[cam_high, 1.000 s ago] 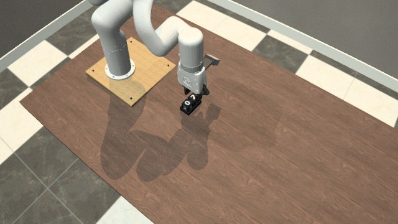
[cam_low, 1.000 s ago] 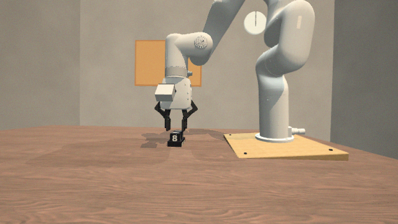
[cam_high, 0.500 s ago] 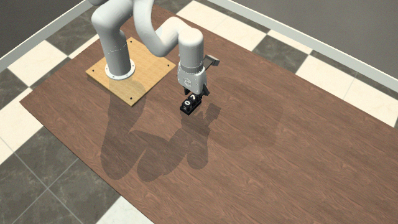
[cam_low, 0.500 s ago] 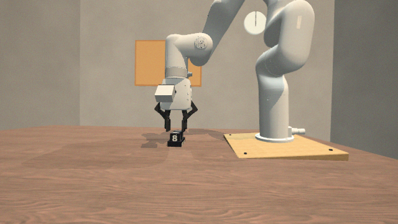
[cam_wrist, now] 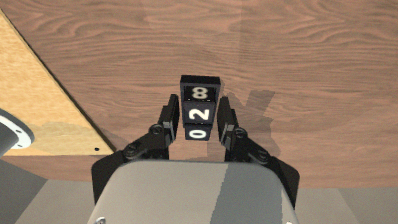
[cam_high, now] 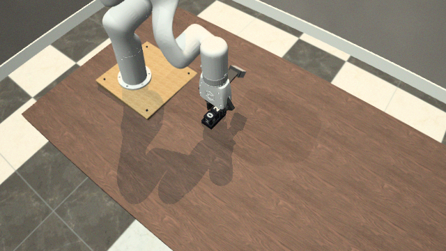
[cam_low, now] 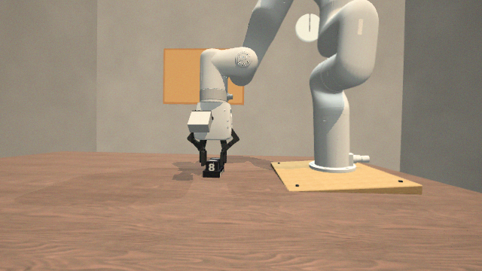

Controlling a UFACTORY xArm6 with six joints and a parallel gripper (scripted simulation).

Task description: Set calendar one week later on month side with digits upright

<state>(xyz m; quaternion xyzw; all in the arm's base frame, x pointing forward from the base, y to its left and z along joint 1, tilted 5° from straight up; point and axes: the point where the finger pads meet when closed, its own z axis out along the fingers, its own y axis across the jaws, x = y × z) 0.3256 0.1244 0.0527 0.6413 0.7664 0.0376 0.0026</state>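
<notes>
The black tray lies 40 mm below my hand and 20 mm to the right of it. The rest, counted from my hand: black cube 30 mm to the right, 20 mm below, 10 mm ahead.
</notes>
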